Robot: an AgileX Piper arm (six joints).
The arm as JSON. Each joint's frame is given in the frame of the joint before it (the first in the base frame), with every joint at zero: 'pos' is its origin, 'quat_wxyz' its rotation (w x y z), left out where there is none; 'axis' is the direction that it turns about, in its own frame. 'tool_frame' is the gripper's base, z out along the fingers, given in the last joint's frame.
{
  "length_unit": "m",
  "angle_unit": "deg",
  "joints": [
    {
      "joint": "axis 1",
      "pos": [
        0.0,
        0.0,
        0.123
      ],
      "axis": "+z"
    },
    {
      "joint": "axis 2",
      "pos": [
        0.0,
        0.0,
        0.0
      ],
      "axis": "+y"
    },
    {
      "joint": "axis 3",
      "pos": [
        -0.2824,
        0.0,
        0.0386
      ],
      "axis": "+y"
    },
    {
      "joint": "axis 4",
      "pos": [
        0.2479,
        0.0,
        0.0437
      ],
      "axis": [
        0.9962,
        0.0,
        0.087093
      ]
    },
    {
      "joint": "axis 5",
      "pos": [
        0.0,
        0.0,
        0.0
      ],
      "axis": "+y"
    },
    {
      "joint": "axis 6",
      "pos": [
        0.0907,
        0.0,
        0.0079
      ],
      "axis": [
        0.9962,
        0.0,
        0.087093
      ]
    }
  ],
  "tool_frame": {
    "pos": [
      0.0,
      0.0,
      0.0
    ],
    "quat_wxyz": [
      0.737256,
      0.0,
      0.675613,
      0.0
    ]
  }
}
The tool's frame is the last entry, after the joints.
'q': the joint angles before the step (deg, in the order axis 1, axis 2, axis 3, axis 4, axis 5, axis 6). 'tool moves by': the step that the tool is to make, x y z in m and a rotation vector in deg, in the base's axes. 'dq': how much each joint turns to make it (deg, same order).
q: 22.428 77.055 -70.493 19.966 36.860 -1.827
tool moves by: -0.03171 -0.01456 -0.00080 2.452 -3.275 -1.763
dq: 0.000 -7.930 7.918 0.696 -4.307 0.449
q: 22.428 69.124 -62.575 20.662 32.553 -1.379
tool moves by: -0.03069 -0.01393 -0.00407 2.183 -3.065 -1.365
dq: 0.000 -7.752 7.297 0.707 -3.480 0.202
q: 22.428 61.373 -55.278 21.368 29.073 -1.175
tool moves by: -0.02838 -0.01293 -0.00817 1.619 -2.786 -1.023
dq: -0.001 -7.411 6.827 0.479 -2.800 -0.035
